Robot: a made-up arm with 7 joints.
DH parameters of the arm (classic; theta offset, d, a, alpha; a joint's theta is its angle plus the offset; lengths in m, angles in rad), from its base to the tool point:
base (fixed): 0 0.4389 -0.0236 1.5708
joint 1: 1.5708 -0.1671 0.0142 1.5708
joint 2: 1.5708 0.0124 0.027 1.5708
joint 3: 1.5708 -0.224 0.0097 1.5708
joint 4: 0 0.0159 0.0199 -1.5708
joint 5: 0 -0.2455 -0.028 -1.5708
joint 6: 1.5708 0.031 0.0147 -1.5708
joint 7: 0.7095 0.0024 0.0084 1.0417
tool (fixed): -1.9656 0.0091 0 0
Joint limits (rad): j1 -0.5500..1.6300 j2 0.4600..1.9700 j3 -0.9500..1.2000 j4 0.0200..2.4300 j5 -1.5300..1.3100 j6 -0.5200..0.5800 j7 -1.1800..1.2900
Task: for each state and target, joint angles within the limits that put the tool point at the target. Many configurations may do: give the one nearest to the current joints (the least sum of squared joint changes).
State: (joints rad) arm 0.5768 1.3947 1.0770 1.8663 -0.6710 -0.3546 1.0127
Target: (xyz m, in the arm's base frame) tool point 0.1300 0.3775 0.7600
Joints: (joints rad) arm -0.0924 1.9700 1.0610 1.1670 -0.6752 -0.2922 0.7018
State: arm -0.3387 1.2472 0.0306 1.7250 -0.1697 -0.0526 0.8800
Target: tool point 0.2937 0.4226 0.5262
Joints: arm -0.4158 1.9700 0.3658 1.2780 -0.1626 -0.0599 0.7840
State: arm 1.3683 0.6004 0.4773 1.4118 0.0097 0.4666 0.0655
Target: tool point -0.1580 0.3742 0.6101
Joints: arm 1.6300 1.1711 0.8232 1.9381 -0.1122 0.4107 0.0479
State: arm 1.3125 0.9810 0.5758 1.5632 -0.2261 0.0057 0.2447
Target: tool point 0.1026 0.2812 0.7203
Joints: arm 1.5215 0.7033 0.0482 1.7979 -0.2054 -0.0379 0.2567
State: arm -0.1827 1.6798 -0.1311 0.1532 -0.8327 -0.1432 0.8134
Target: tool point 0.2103 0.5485 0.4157
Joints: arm -0.1569 1.4920 0.1457 0.8867 -0.9048 -0.0939 0.9314
